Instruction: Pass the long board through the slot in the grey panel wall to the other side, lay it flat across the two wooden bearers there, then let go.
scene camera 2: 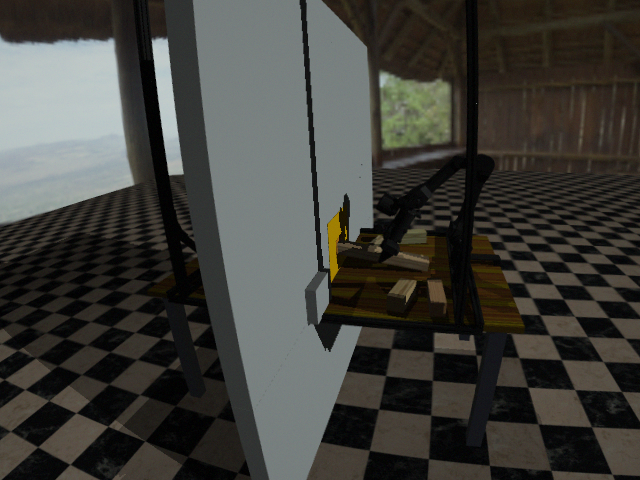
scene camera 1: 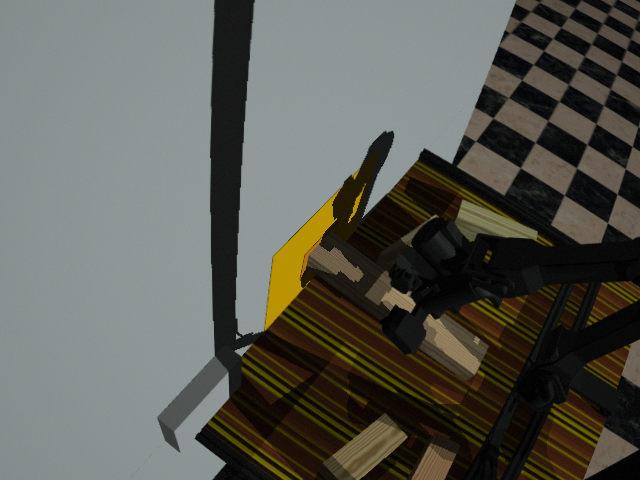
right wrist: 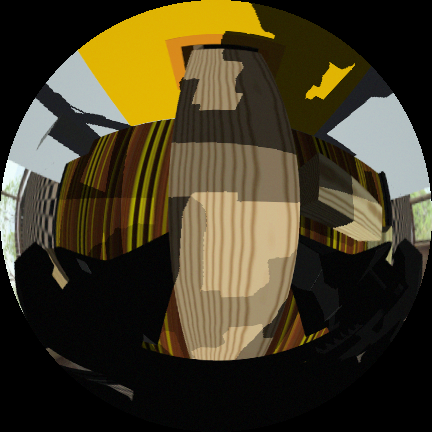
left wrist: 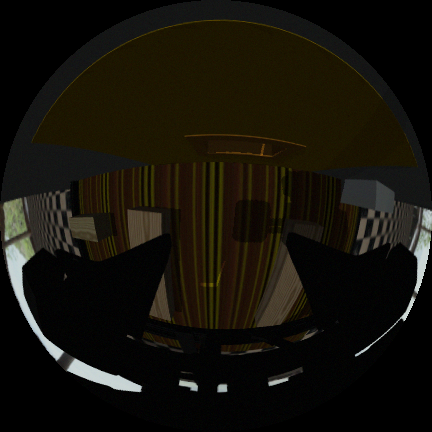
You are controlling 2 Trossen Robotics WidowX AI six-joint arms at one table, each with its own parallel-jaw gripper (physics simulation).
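Places are measured from the left arm's base along level axes (x ahead, y left, z up), in millimetres.
Where they show: left gripper, fingertip midpoint: (left wrist: 230,239); right gripper, fingertip midpoint: (scene camera 2: 379,258) (scene camera 1: 391,308) (right wrist: 230,232); left arm's base, link origin: (right wrist: 235,45) (left wrist: 210,339); right arm's base, link origin: (scene camera 1: 535,392).
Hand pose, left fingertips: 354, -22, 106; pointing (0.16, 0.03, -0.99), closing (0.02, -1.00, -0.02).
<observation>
Each offset is from my left fingertips to the top centre of the thing, as dx, dy, dz. "pt": to the spot under its first point.
The long pale board (scene camera 1: 454,343) (scene camera 2: 408,260) (right wrist: 245,170) reaches from my right gripper to the orange-rimmed slot @(pt +130, -60, -38) (scene camera 1: 303,266) (right wrist: 172,55) (left wrist: 245,137) in the grey panel wall (scene camera 1: 129,155) (scene camera 2: 258,206). Its far end is at the slot's mouth; how far it is inside is hidden. My right gripper (scene camera 1: 416,305) (scene camera 2: 388,250) (right wrist: 230,232) is shut on the board near its middle. On the other side, two wooden bearers @(pt -18, +120, -87) (left wrist: 145,225) @(-134, -124, -87) (left wrist: 281,297) lie apart, seen between and beyond my fingers. My left gripper (left wrist: 230,239) is open and empty, facing the slot. No board shows clearly through the slot there.
Yellow plate @(pt +129, -102, +2) (scene camera 1: 289,268) (scene camera 2: 333,232) surrounds the slot. Loose wooden blocks @(+371, -236, -78) (scene camera 1: 367,446) @(pt +465, -188, -81) (scene camera 1: 436,459) @(+350, +289, -78) (scene camera 1: 496,221) (scene camera 2: 402,295) @(+243, +140, -75) (right wrist: 350,210) lie around the board. A grey block @(pt +137, -327, -25) (scene camera 1: 193,387) (scene camera 2: 316,298) sticks out from the wall. A small block @(-34, +308, -78) (left wrist: 84,228) lies beyond the left bearer in the left wrist view.
</observation>
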